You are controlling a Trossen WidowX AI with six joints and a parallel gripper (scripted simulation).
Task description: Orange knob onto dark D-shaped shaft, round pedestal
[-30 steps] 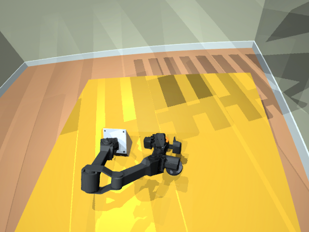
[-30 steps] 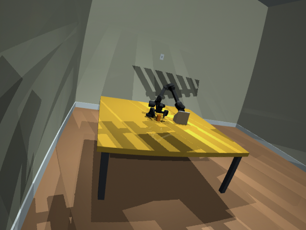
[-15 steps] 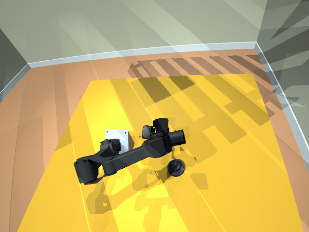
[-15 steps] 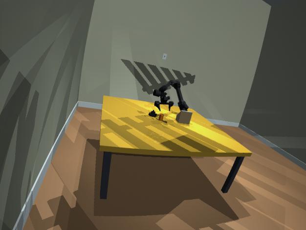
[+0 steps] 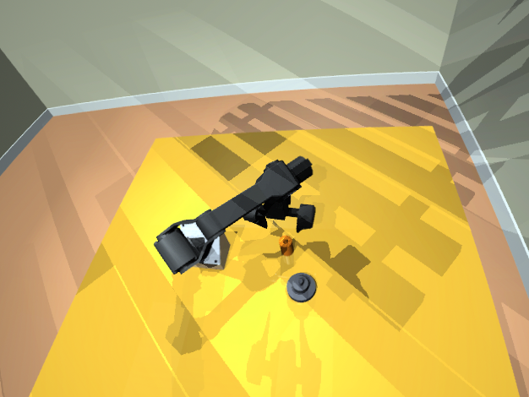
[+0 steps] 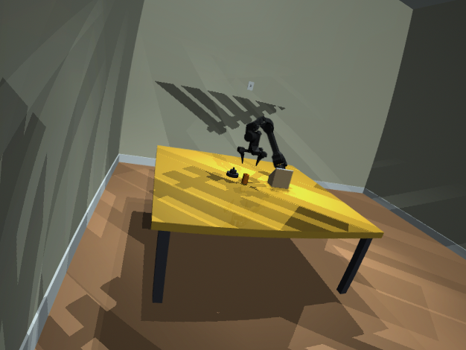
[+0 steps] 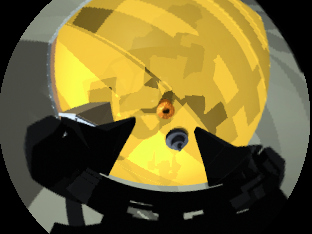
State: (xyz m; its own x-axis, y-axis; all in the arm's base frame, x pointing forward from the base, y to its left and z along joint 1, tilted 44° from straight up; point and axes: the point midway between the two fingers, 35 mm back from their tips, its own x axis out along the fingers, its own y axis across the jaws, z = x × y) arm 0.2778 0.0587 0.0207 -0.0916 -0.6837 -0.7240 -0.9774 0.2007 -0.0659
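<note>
Right now the orange knob is 100 mm below my gripper tip. From my gripper tip the other things lie so: round dark pedestal (130 mm to the right, 100 mm below, 50 mm ahead).
</note>
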